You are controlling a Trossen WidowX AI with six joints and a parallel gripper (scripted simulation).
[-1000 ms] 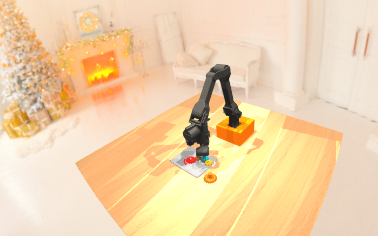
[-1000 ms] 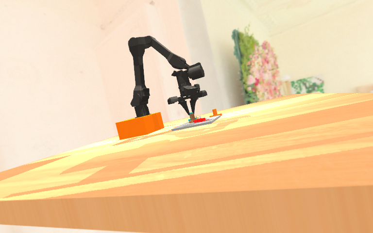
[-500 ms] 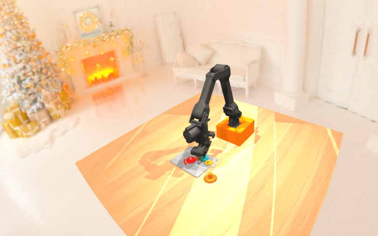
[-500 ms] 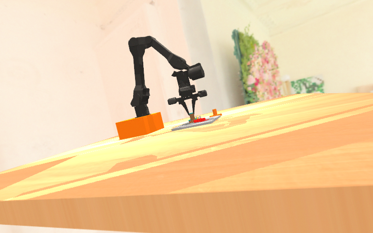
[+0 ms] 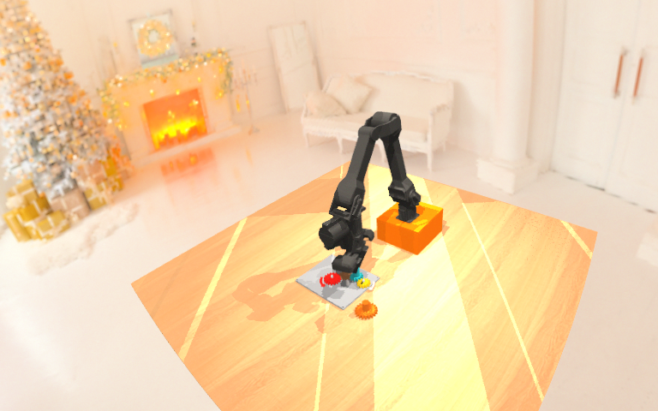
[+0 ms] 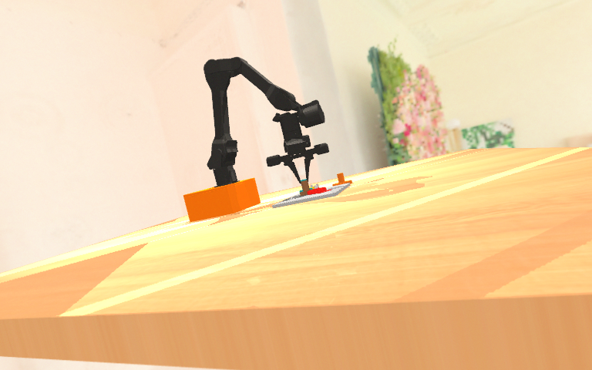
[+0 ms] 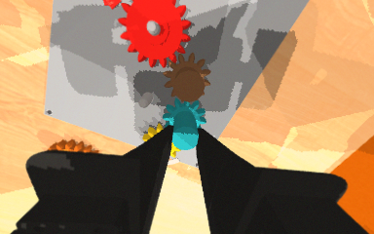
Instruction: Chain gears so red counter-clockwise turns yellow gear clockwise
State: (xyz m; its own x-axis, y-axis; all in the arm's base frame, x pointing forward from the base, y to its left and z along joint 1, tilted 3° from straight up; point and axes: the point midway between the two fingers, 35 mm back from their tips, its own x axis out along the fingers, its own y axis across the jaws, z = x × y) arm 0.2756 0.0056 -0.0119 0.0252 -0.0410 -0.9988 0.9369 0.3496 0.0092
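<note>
Now: the teal gear 1 cm below my gripper tip. Also, from my gripper tip: red gear: 5 cm ahead, 5 cm to the right, 2 cm below; then yellow gear: 1 cm ahead, 4 cm to the left, 2 cm below; then small brown gear: 2 cm ahead, 3 cm to the right, 2 cm below.
</note>
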